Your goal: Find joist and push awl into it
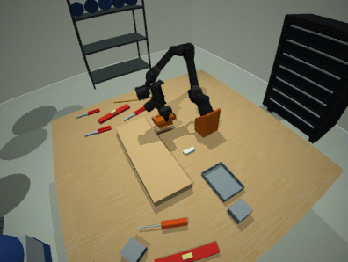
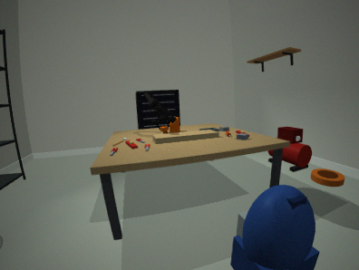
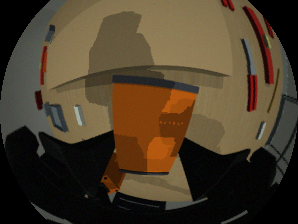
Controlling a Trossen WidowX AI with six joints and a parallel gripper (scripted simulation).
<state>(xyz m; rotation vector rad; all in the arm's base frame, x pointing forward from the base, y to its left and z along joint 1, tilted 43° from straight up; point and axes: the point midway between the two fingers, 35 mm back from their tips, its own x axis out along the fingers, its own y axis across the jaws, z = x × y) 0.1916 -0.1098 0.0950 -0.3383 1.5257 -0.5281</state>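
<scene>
The awl lies 6 cm below my gripper tip, 3 cm to the left of it and 1 cm behind it. From my gripper tip the other things lie so: indicator window (4 cm below, 3 cm behind, 1 cm to the left); orange stud finder (2 cm below, 1 cm to the left, 1 cm behind); grey tray (45 cm to the left, 5 cm below, 4 cm behind).
</scene>
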